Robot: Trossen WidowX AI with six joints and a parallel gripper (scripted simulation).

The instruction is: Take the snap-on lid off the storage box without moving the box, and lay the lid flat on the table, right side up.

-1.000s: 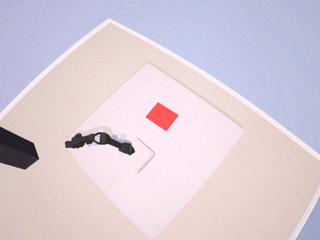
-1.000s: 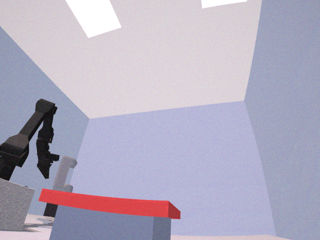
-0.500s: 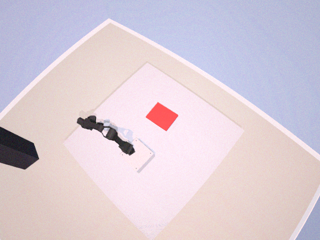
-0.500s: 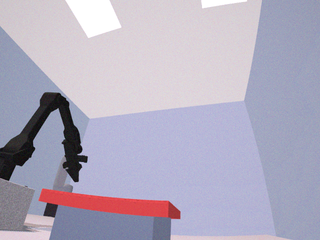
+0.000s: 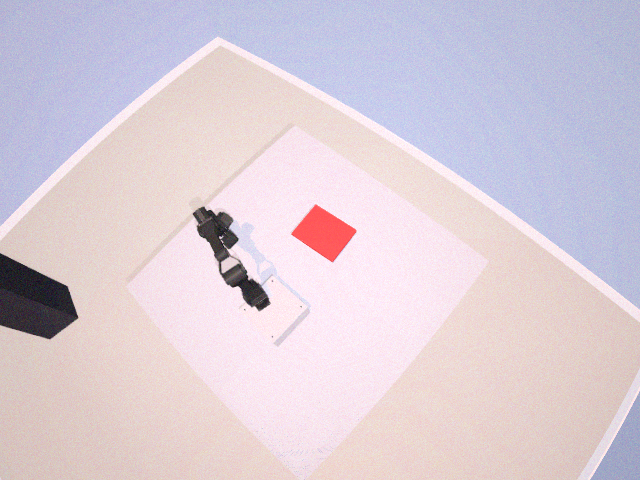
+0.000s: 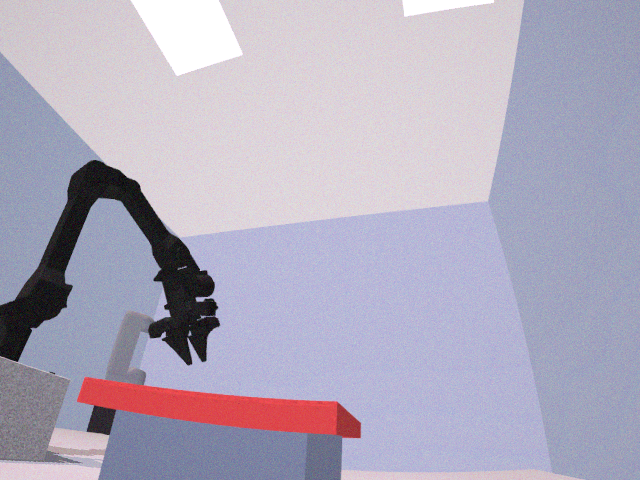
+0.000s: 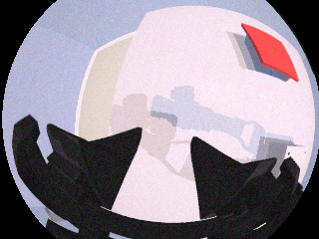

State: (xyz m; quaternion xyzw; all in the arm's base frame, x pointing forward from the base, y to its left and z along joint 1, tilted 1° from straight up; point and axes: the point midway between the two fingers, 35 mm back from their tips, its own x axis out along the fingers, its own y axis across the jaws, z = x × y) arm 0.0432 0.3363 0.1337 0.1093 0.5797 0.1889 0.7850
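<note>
Now: the red lid 360 mm ahead of my gripper tip, 240 mm to the right of it and 120 mm below it. The rest, counted from my gripper tip: storage box (360 mm ahead, 240 mm to the right, 160 mm below).
</note>
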